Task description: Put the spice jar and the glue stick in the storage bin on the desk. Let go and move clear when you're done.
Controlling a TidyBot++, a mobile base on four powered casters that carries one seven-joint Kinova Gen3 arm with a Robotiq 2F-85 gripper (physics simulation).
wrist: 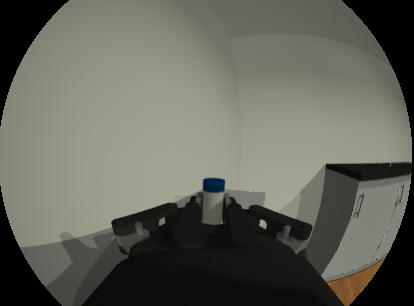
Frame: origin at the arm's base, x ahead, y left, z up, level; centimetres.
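Where they show: gripper, fingertip midpoint: (212,199).
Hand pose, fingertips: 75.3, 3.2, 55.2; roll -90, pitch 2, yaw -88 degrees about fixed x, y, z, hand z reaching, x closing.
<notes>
After its pixels a point has its place, as x, y, z.
The glue stick (213,207) {72.4, 3.0, 55.4}, a white upright cylinder with a blue cap, stands between the fingers at the lower middle of the wrist view. My gripper (212,199) {75.3, 3.2, 55.2} is shut on it, with a finger on each side and the cap above the fingertips. Its lower end is hidden behind the gripper, so I cannot tell how far it is from the surface below. The grey desk top (250,198) {101.8, -9.0, 45.4} shows behind the gripper and at the lower left. The spice jar and the storage bin do not show in this view.
A grey cabinet (342,220) {102.3, -74.2, 21.4} with a dark countertop (370,171) {91.0, -81.0, 51.3} and metal handles stands at the right. Brown wooden floor (357,289) shows at its foot. Pale walls (125,110) {83.2, 22.1, 70.3} rise behind the desk and meet in a corner. A gripper-like shadow falls at the lower left.
</notes>
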